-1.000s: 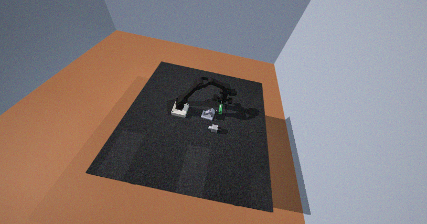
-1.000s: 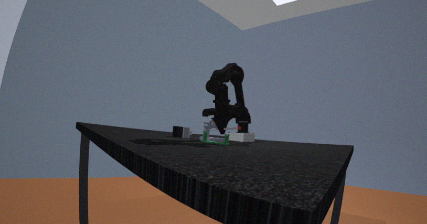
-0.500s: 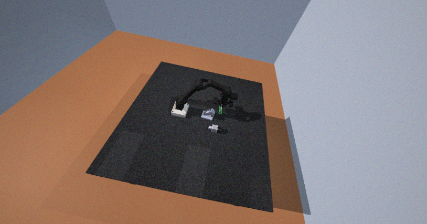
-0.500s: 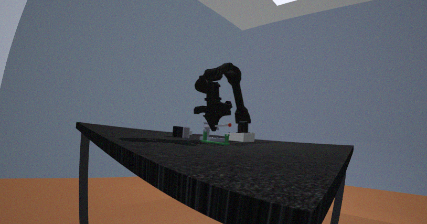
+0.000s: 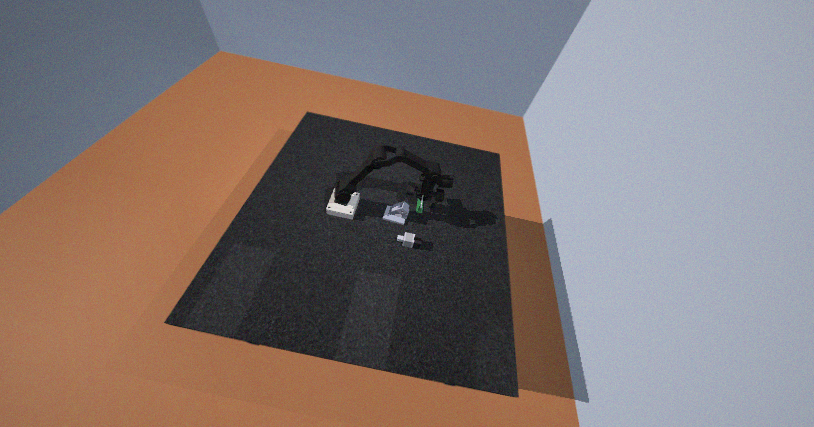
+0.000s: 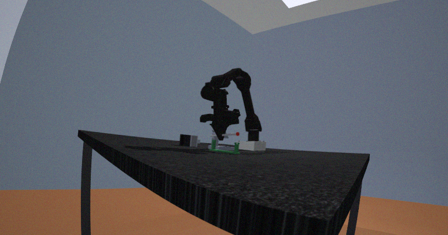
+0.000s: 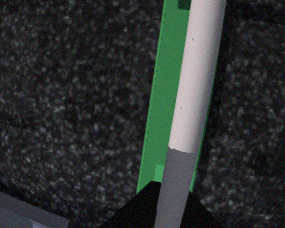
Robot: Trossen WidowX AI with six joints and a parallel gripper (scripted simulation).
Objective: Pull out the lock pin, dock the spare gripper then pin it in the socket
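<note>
My gripper tip is 2 cm to the right of the green cradle and 2 cm above it. From my gripper tip the other things lie so: spare gripper 23 cm to the right, 2 cm below; grey mount 8 cm behind, 10 cm to the right, 1 cm above.
</note>
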